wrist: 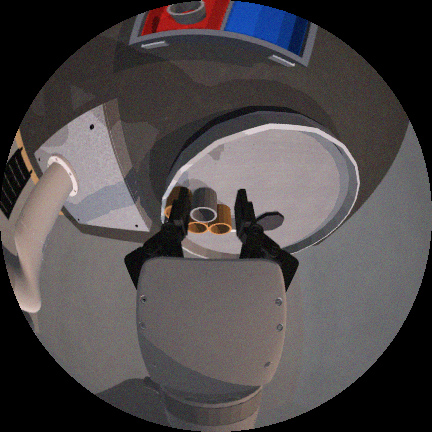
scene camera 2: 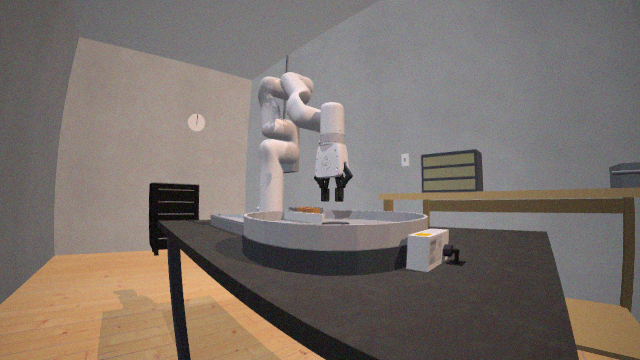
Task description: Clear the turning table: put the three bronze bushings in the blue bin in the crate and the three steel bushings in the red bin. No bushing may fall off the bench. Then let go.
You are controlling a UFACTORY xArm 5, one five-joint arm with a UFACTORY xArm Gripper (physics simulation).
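Where they show: gripper, fingertip midpoint: (wrist: pixel 212 196) (scene camera 2: pixel 332 201); arm's base, link origin: (wrist: pixel 62 174).
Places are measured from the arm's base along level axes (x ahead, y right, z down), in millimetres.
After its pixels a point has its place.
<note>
The turning table (scene camera 2: pixel 370 237) @(y 270, x 636, z -19 mm) (wrist: pixel 290 165) @(y 11, x 454, z -13 mm) has a raised rim. In the wrist view a steel bushing (wrist: pixel 205 198) @(y 62, x 336, z -36 mm) stands among three bronze bushings, one (wrist: pixel 171 210) at the left partly behind a finger, one (wrist: pixel 198 228) @(y 133, x 322, z -43 mm) at the front and one (wrist: pixel 223 216) @(y 101, x 364, z -38 mm) to the right. Orange bushing tops (scene camera 2: pixel 307 209) @(y 138, x 357, z -48 mm) show above the rim in the scene view. My gripper (scene camera 2: pixel 332 196) @(y 24, x 345, z -68 mm) (wrist: pixel 212 196) @(y 24, x 345, z -68 mm) is open and empty, above the bushings and pointing down. Another steel bushing (wrist: pixel 186 12) is in the red bin (wrist: pixel 214 19). The blue bin (wrist: pixel 265 25) is beside it; part of both bins is cut off.
A dark disc (wrist: pixel 272 221) @(y 143, x 469, z -21 mm) lies on the turning table, right of the bushings. A low pale block (scene camera 2: pixel 306 217) @(y 147, x 363, z -27 mm) stands before them in the scene view. A white box (scene camera 2: pixel 425 251) @(y 214, x 709, z 6 mm) is on the bench (scene camera 2: pixel 480 305) @(y 313, x 814, z 40 mm) beside the rim. The arm's base plate (wrist: pixel 95 145) @(y -30, x 160, z 1 mm) is left of the table.
</note>
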